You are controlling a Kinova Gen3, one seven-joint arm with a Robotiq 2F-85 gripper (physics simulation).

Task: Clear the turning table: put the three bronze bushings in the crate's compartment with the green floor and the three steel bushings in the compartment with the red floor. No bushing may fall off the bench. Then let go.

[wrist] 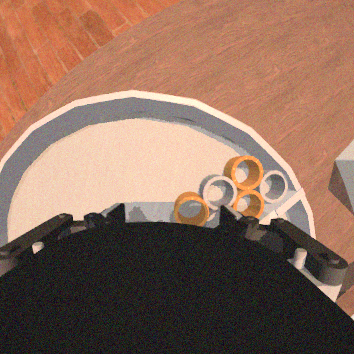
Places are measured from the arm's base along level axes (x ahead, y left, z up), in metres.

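Where they show: gripper, fingertip midpoint: (171, 214).
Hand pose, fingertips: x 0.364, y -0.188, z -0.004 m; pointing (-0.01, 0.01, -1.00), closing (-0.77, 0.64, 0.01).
After its pixels a point has its place.
The turning table (134, 94) @(x 0.323, y -0.290, z -0.002 m) is a round tray with a pale floor and a raised rim. Three bronze bushings (229, 170) @(x 0.297, y -0.185, z -0.013 m) (249, 192) @(x 0.295, y -0.157, z -0.008 m) (190, 195) @(x 0.340, y -0.190, z -0.010 m) and two steel bushings (204, 190) @(x 0.328, y -0.186, z -0.008 m) (286, 186) @(x 0.260, y -0.135, z -0.008 m) stand upright in a cluster at its right side. A grey sliver beside the right finger may be part of a third steel bushing, mostly hidden. My gripper (171, 214) @(x 0.364, y -0.188, z -0.004 m) is open, with nothing between its fingers. In the picture, the nearest bronze bushing lies between the fingertips, closer to the right one. The gripper body hides the lower part of the tray. The crate's green and red floors do not show.
A pale divider (289, 204) @(x 0.271, y -0.123, z 0.000 m) runs inward from the tray's rim just right of the cluster. The wooden bench (240, 55) @(x 0.155, y -0.288, z -0.086 m) extends behind the tray, and its curved edge drops to the brick floor (55, 45) at upper left. A grey angular block (346, 175) @(x 0.115, y -0.026, z -0.073 m) stands at the right edge.
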